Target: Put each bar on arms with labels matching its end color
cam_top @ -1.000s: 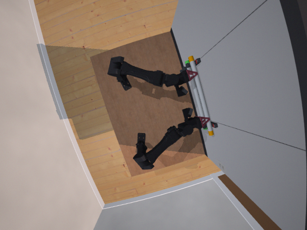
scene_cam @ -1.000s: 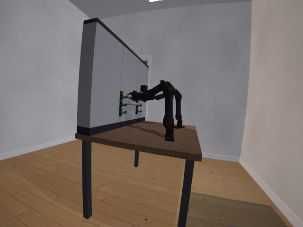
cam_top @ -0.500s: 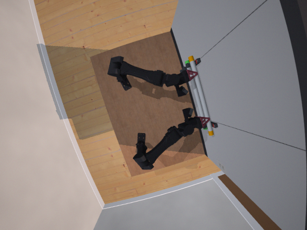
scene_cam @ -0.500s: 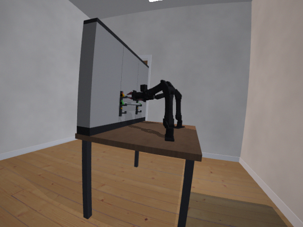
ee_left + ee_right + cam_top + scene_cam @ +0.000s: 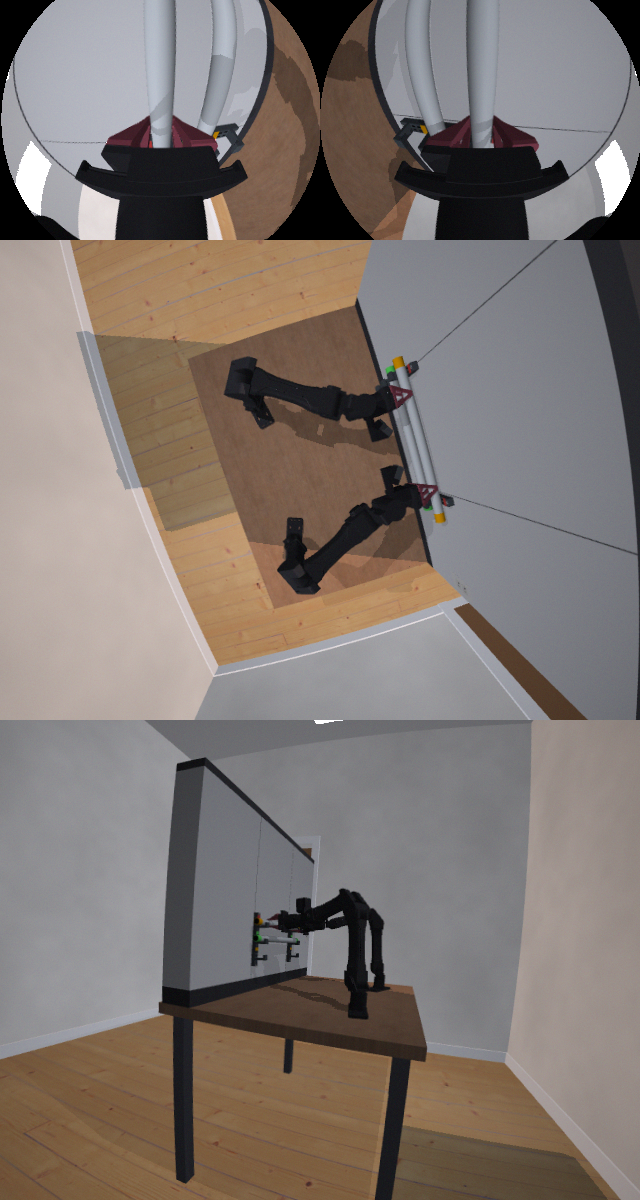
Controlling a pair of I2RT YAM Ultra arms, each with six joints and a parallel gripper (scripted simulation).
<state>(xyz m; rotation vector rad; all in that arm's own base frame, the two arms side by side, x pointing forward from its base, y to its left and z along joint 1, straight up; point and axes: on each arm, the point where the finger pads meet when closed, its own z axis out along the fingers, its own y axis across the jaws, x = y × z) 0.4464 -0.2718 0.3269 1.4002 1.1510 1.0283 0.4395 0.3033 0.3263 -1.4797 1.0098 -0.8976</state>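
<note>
Right now my left hand is 10 mm short of the metal bar and 150 mm to the left of it. From my left hand the other things lie so: green-ended bar 10 mm ahead, 140 mm to the right, 80 mm below; then grey wall panel 110 mm ahead, 120 mm to the right, 100 mm above.
My right hand is 15 cm to the right of the metal bar. The rest, counted from my right hand: green-ended bar (1 cm behind, 16 cm to the left, 8 cm below); then grey wall panel (9 cm ahead, 17 cm to the left, 10 cm above).
</note>
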